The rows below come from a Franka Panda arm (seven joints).
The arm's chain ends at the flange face. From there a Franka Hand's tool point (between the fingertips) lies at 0.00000 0.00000 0.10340 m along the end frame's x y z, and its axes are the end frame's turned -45 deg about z.
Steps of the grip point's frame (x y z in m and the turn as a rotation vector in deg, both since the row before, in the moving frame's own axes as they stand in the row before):
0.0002 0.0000 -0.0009 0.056 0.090 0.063
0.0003 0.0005 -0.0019 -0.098 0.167 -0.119
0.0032 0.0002 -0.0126 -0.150 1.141 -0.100
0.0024 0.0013 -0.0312 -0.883 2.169 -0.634
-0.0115 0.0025 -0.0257 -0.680 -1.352 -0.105
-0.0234 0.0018 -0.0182 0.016 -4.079 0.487
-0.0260 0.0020 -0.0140 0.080 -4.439 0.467
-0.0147 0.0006 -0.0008 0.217 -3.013 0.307
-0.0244 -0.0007 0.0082 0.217 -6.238 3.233
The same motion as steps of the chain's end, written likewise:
0.0001 0.0000 -0.0009 0.103 0.024 0.063
0.0002 0.0002 -0.0019 0.049 0.187 -0.119
0.0008 -0.0009 -0.0126 0.701 0.913 -0.100
-0.0013 0.0009 -0.0311 0.909 2.158 -0.634
-0.0055 0.0073 -0.0257 -1.437 -0.475 -0.105
-0.0100 0.0127 -0.0179 -2.873 -2.896 0.487
-0.0112 0.0143 -0.0137 -3.082 -3.195 0.467
-0.0058 0.0073 -0.0007 -1.977 -2.284 0.307
-0.0093 0.0093 0.0088 -4.257 -4.564 3.233

